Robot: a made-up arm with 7 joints.
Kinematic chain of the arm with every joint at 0, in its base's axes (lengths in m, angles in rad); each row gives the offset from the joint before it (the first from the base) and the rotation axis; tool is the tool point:
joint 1: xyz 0 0 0.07 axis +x
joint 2: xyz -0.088 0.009 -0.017 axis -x
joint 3: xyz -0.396 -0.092 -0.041 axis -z
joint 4: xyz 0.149 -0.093 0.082 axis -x
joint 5: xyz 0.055 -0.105 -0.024 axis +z
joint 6: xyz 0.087 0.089 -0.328 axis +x
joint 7: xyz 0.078 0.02 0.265 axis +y
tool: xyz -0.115 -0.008 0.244
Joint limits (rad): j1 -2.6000..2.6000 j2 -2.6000..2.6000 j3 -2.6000..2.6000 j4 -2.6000..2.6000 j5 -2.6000..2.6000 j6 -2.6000..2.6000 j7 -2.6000..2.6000
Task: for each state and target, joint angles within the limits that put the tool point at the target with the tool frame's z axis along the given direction. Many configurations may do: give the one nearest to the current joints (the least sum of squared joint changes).
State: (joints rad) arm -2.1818 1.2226 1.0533 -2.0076 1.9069 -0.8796 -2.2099
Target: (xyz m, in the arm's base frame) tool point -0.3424 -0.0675 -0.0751 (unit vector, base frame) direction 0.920 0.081 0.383
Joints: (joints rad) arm -1.6868 0.2696 0.2940 -1.5309 2.0419 -1.6871 -2.6000
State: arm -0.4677 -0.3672 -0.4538 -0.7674 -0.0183 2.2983 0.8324
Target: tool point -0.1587 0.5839 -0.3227 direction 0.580 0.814 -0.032
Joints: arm -0.3602 -0.5294 -0.7901 -1.0026 0.5954 1.9179 0.8819
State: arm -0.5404 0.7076 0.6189 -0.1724 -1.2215 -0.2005 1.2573
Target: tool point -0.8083 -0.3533 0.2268 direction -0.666 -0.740 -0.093
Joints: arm -0.6221 0.8569 1.0623 -0.8916 -1.9423 0.6266 1.6017
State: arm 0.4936 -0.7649 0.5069 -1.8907 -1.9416 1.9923 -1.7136
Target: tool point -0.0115 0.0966 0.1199 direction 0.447 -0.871 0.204
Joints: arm 0.7591 -0.9696 0.9316 -1.3288 -1.7891 2.6000 -1.1553
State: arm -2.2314 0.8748 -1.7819 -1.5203 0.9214 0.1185 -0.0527
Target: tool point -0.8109 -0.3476 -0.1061 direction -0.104 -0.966 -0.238
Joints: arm -1.7382 0.4775 -2.0306 -1.9062 1.0397 1.1119 -0.0682
